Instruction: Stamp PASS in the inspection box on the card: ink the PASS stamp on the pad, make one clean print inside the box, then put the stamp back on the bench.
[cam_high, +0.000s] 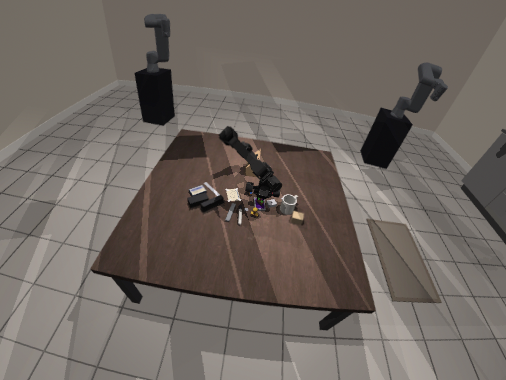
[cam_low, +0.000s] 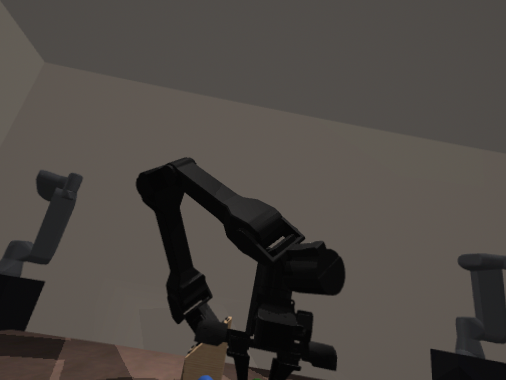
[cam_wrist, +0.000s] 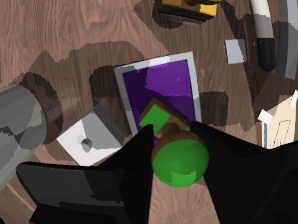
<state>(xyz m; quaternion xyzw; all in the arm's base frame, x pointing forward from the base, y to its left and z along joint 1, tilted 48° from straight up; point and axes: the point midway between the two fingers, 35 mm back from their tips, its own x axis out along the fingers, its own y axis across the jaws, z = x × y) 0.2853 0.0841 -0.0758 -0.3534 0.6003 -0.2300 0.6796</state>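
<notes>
Now: the purple ink pad 40 mm below my gripper tip. From my gripper tip the other things lie so: yellow stamp: 90 mm ahead, 10 mm to the right, 20 mm below; blue stamp: 70 mm behind, 80 mm to the right, 20 mm below; PASS stamp: right at my gripper tip.
</notes>
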